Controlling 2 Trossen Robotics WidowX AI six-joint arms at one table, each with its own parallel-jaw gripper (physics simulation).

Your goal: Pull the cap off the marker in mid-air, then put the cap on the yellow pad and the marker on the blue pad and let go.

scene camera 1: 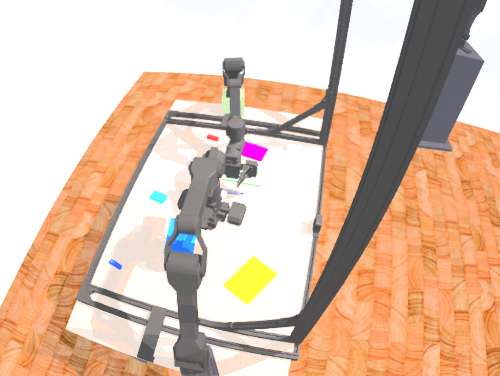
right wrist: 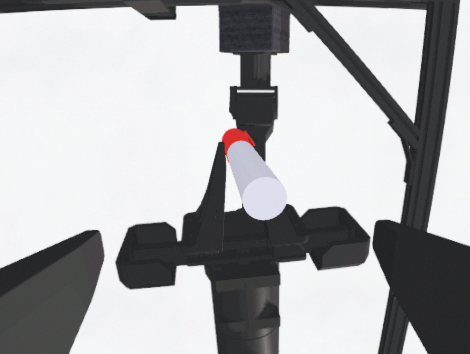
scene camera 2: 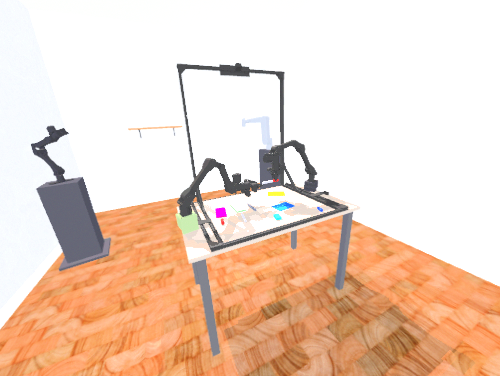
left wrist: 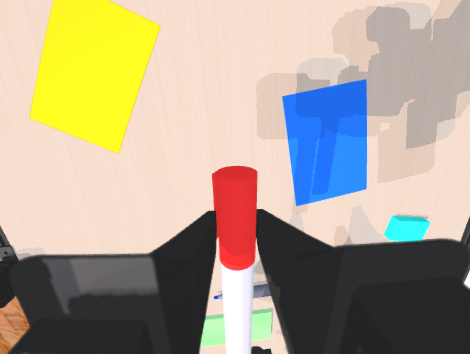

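Pixels of known places: left gripper, fingertip midpoint: (right wrist: 237, 141) (scene camera 2: 275, 181) (left wrist: 235, 218); right gripper, fingertip midpoint: (scene camera 1: 222, 184) (right wrist: 239, 239) (scene camera 2: 260, 183); left arm's base, link origin: (scene camera 1: 196, 363) (right wrist: 255, 52) (scene camera 2: 311, 180); right arm's base, link origin: (scene camera 2: 186, 213).
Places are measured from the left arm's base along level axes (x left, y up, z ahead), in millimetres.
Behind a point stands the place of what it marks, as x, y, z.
Observation:
My left gripper (left wrist: 235, 218) @(-148, 80, 404) is shut on the red cap (left wrist: 235, 200) @(-140, 94, 389) (right wrist: 234, 136) @(-148, 75, 411) (scene camera 2: 275, 180) of the marker, held in mid-air. The cap is on the marker, whose white body (left wrist: 237, 310) @(-175, 92, 450) (right wrist: 257, 180) @(-201, 73, 503) points toward my right gripper (right wrist: 239, 239) @(-207, 84, 532). The right gripper is open and empty; in its wrist view the marker's blunt end appears between its spread fingers, beyond their tips. The yellow pad (scene camera 1: 250, 280) @(-225, -87, 259) (scene camera 2: 276, 194) @(-212, -87, 278) (left wrist: 95, 75) @(-222, -87, 265) lies flat on the table. The blue pad (scene camera 1: 182, 243) @(-33, -87, 450) (scene camera 2: 283, 206) @(-28, -87, 482) (left wrist: 350, 160) @(-14, -87, 512) lies flat too, partly hidden by the left arm in scene camera 1.
A magenta pad (scene camera 1: 254, 151) @(-387, -80, 802) (scene camera 2: 221, 212) @(-351, -80, 828), a red block (scene camera 1: 212, 137) @(-234, -70, 920), a cyan block (scene camera 1: 158, 196) @(28, -73, 665) (left wrist: 407, 228) @(25, -73, 660) and a small blue object (scene camera 1: 115, 264) @(222, -68, 403) lie on the table. A grey-blue pen (scene camera 1: 232, 192) @(-251, -74, 613) (left wrist: 261, 290) @(-218, -73, 628) lies by a light green object (left wrist: 262, 324) @(-259, -80, 711). Dark rails border the table.

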